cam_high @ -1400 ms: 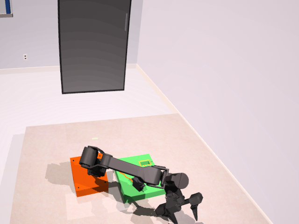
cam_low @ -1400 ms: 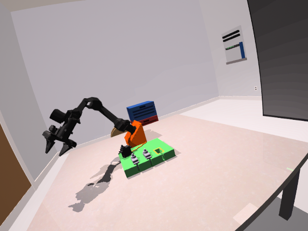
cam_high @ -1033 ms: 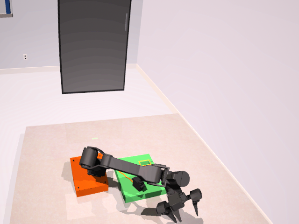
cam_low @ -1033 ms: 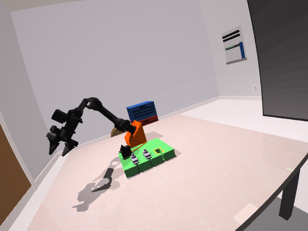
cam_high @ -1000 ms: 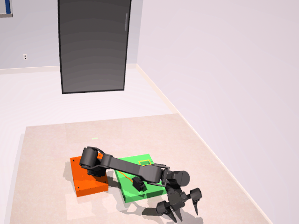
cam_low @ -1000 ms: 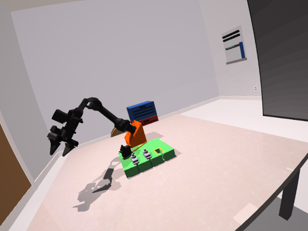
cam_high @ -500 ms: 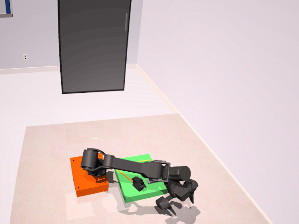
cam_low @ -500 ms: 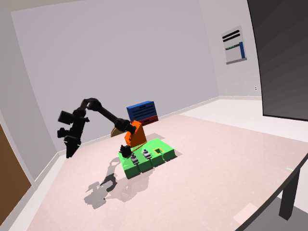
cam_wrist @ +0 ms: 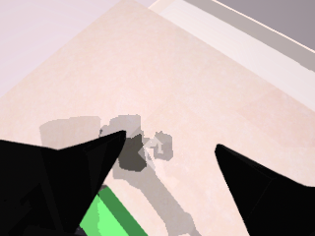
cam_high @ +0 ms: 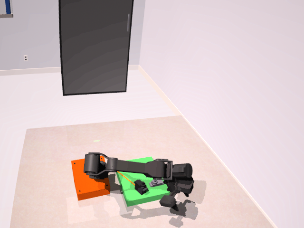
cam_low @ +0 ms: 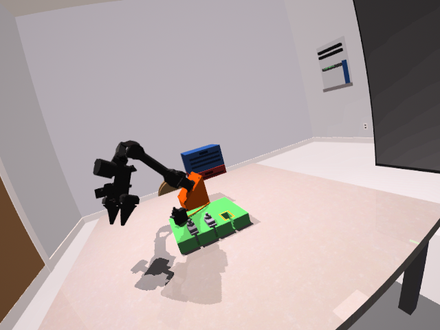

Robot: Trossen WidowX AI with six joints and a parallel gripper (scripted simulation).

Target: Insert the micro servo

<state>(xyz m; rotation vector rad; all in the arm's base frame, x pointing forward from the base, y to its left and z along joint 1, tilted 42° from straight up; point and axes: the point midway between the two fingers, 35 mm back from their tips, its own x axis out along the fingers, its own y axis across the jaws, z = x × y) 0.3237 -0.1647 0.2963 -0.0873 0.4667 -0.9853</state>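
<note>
The green deck is 32 cm to the left of my gripper tip, 15 cm below it and 13 cm behind it.
</note>
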